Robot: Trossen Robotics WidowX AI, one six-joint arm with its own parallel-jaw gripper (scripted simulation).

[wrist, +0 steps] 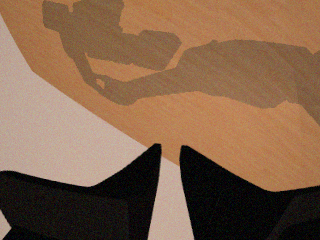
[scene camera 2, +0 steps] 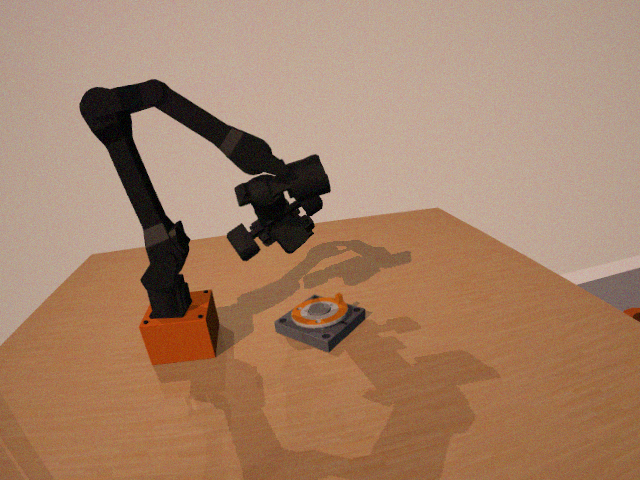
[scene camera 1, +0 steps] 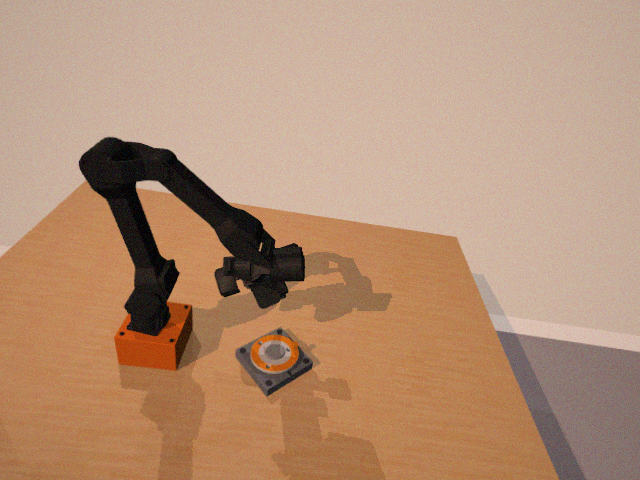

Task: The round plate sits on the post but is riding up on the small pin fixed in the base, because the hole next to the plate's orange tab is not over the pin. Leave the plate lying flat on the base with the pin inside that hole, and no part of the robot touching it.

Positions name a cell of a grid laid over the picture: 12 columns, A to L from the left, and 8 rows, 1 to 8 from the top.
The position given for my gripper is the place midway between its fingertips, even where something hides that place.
Observation:
I see my gripper (scene camera 2: F4) and a base (scene camera 2: G6).
My gripper also shows in the wrist view (wrist: G6) and in scene camera 1 (scene camera 1: E5). The base shows as well in scene camera 1 (scene camera 1: F7).

